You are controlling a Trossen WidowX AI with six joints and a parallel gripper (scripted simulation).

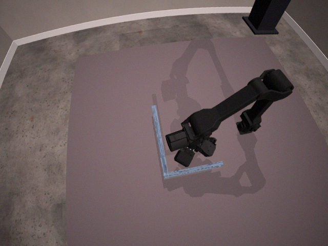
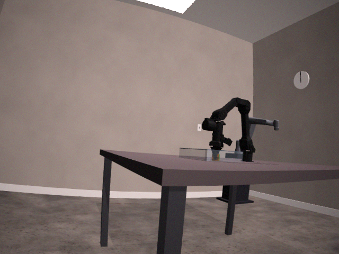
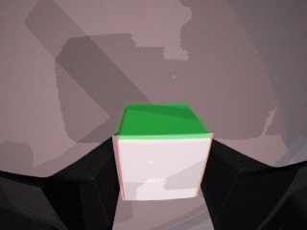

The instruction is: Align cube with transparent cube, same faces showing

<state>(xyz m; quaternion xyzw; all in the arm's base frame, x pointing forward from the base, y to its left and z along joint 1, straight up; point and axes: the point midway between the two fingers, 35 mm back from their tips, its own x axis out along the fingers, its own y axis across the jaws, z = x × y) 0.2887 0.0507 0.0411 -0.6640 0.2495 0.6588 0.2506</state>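
The transparent cube lies 20 mm below my hand.
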